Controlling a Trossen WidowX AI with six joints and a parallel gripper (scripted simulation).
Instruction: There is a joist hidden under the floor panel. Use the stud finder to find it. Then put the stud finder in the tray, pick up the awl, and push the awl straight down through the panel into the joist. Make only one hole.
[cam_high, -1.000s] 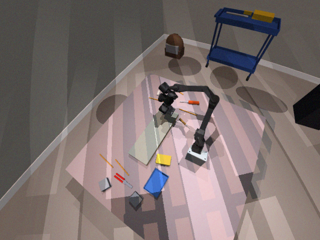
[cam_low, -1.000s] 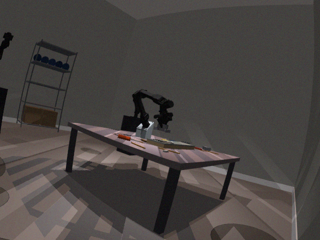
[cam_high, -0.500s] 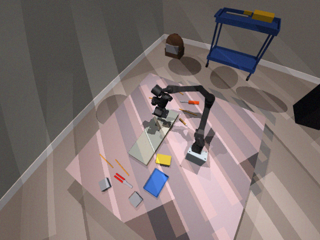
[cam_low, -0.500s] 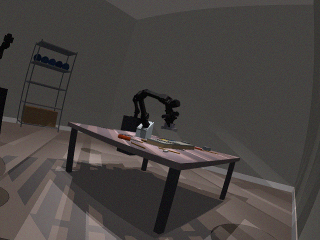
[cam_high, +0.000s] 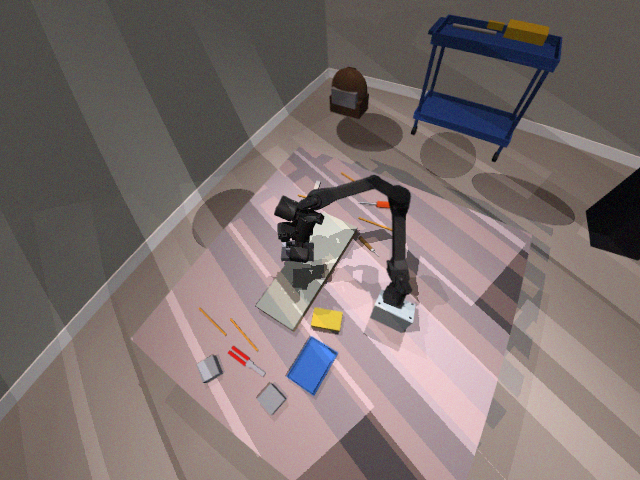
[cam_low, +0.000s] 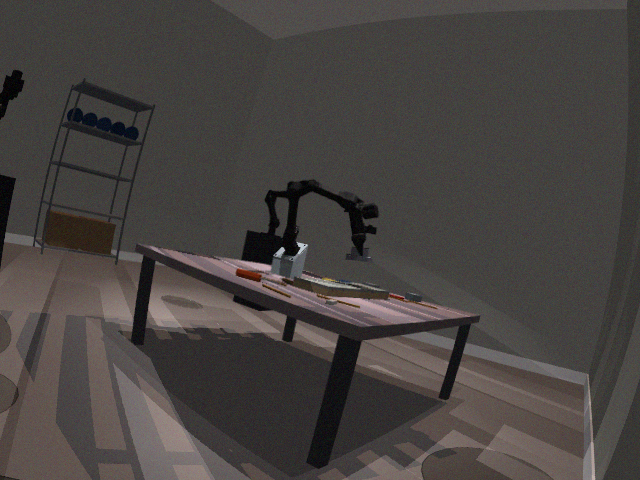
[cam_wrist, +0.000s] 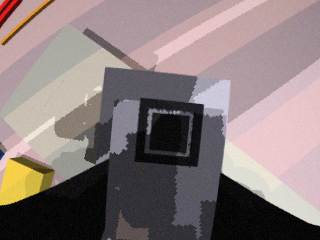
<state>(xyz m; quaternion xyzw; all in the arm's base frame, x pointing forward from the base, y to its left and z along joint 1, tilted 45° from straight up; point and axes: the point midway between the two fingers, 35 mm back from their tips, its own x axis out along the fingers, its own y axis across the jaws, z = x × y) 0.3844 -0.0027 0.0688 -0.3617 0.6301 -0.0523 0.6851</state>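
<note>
The blue tray lies 20 cm behind my gripper tip, 33 cm to the left of it and 17 cm below it. From my gripper tip the other things lie so: yellow block (18 cm behind, 16 cm to the left, 17 cm below); then awl (25 cm behind, 20 cm to the right, 18 cm below); then stud finder (2 cm above).
</note>
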